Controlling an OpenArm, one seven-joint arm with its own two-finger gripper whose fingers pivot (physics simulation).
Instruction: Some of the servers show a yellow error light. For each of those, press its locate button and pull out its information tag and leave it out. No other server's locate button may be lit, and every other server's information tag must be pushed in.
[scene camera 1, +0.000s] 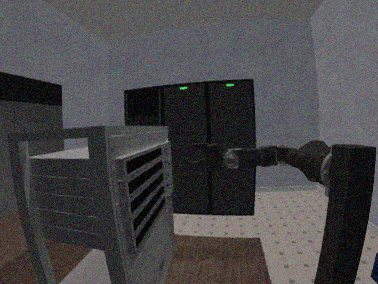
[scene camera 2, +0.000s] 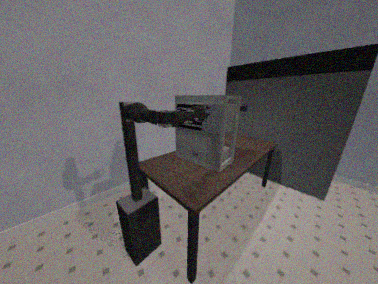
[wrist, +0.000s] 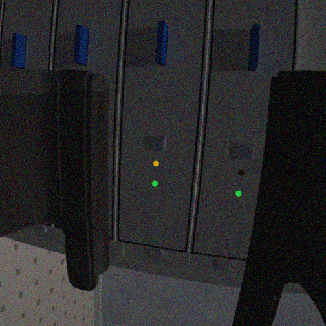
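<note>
Servers (scene camera 1: 119, 200) (scene camera 2: 192, 142) sit in a grey rack case. In the wrist view their fronts stand as upright strips. One server (wrist: 155, 215) has a lit yellow light (wrist: 156, 163), a green light (wrist: 154, 183), an unlit locate button (wrist: 155, 143) and a blue tag (wrist: 161, 43) that looks pushed in. The server to its right shows a dark error light (wrist: 241, 173), a green light (wrist: 238, 193), an unlit button (wrist: 241, 151) and a blue tag (wrist: 254, 47). Two more blue tags (wrist: 81, 45) (wrist: 19, 50) show; the left finger hides their lights. My gripper (wrist: 179, 195) is partly open and empty, before the fronts.
The case stands on a brown table (scene camera 1: 220, 255) (scene camera 2: 200, 187). Black cabinets (scene camera 1: 232, 115) with green lights stand behind it in scene camera 1. The arm's post (scene camera 1: 345, 210) (scene camera 2: 131, 155) stands beside the table. A grey wall unit (scene camera 2: 300, 115) is at the right in scene camera 2.
</note>
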